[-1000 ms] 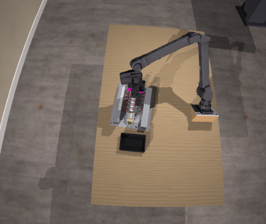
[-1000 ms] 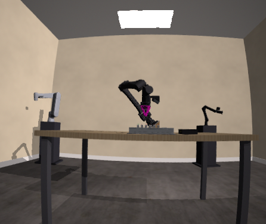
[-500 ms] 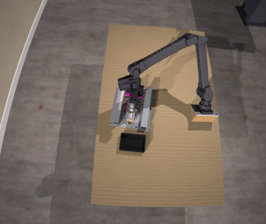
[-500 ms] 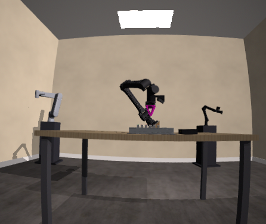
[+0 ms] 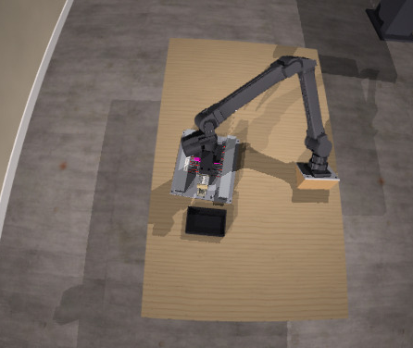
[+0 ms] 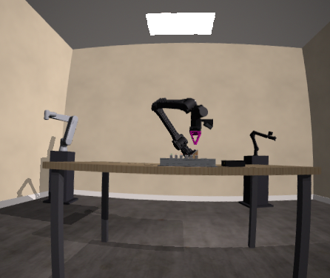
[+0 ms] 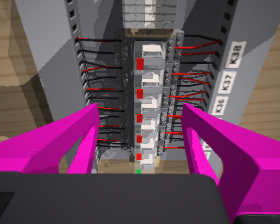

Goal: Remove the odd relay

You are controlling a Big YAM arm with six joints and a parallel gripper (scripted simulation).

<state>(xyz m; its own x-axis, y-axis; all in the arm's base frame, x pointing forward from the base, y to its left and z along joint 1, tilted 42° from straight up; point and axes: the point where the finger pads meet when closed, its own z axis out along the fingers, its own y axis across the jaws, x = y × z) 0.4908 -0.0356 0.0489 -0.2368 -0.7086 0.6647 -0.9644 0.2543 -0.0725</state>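
My hand is 140 mm to the left of the relay, 90 mm above it and 30 mm past it. Round my hand: black tray: 230 mm to the left, 120 mm below, 20 mm ahead.
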